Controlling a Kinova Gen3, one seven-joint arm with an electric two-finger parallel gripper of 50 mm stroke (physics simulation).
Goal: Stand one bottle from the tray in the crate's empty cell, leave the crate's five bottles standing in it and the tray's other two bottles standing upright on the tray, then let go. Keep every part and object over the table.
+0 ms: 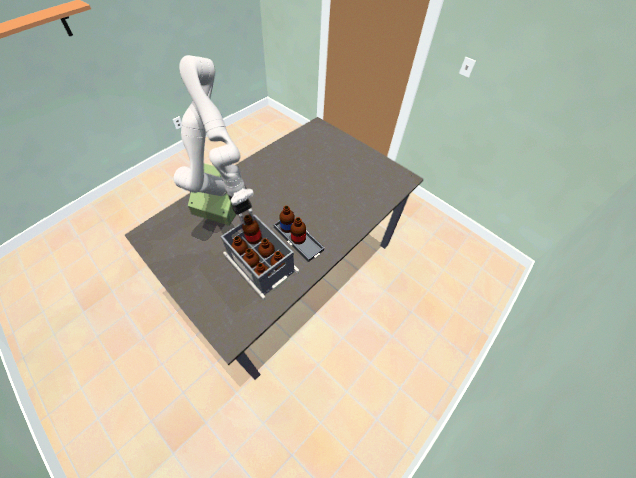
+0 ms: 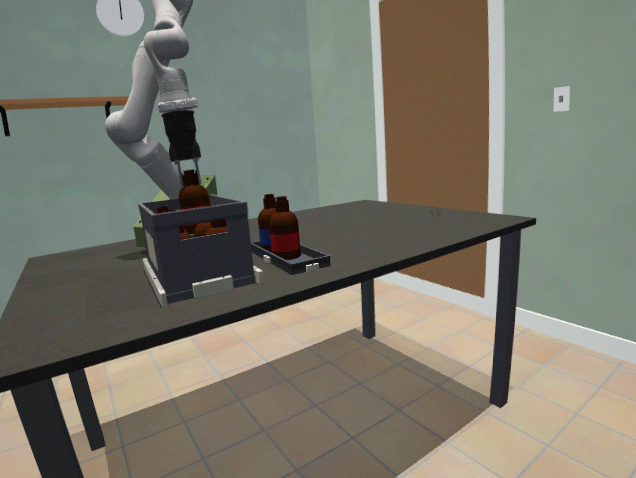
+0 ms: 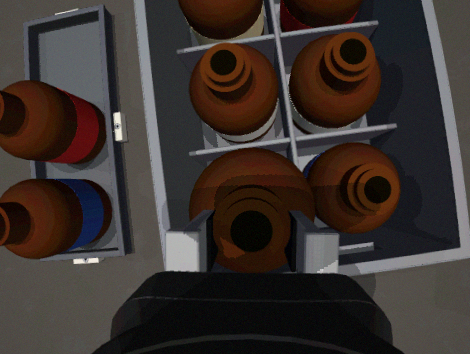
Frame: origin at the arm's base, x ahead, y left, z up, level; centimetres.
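Seen in the pictures: gripper, fingertip midpoint: [image 1: 248,221] [image 2: 191,185] [image 3: 251,231]; arm's base at its link origin: [image 1: 221,186].
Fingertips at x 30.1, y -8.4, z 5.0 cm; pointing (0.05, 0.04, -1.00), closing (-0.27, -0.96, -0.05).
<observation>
Offsets run from my fingertips to a thing's top centre.
My gripper [image 1: 246,214] [image 2: 188,173] [image 3: 251,231] is shut on the neck of a brown red-labelled bottle @[dz +3.8, dx +0.9, dy -0.1 cm] [image 1: 251,230] [image 2: 193,197] [image 3: 251,167]. This bottle looks about upright, partly inside the grey crate @[dz -3.2, dx +9.3, dy -4.8 cm] [image 1: 272,282] [image 2: 205,264] [image 3: 149,100], in the end cell nearest the arm on the tray side. It rides higher than the other crate bottles; its base is hidden. Beside it stands a blue-labelled bottle @[dz -4.4, dx -0.1, dy -7.9 cm] [image 3: 352,187]; other bottles @[dz -4.4, dx +10.3, dy -0.8 cm] [image 3: 235,95] @[dz -4.4, dx +8.7, dy -8.9 cm] [image 3: 335,82] stand in the further cells. A blue-labelled bottle @[dz -4.7, dx +4.5, dy +19.6 cm] [image 1: 286,219] [image 2: 266,221] [image 3: 90,215] and a red-labelled bottle @[dz -4.7, dx +13.3, dy +17.9 cm] [image 1: 298,231] [image 2: 284,231] [image 3: 82,127] stand upright on the tray @[dz -18.1, dx +13.1, dy +18.0 cm] [image 1: 311,250] [image 2: 311,256] [image 3: 70,55].
White strips [image 1: 241,273] [image 2: 212,286] lie against the crate's foot, and small white blocks [image 2: 312,267] [image 3: 119,126] flank the tray. The crate's thin dividers [image 3: 240,146] and walls surround the held bottle. The table's front edge [image 2: 287,297] runs beyond the crate and tray.
</observation>
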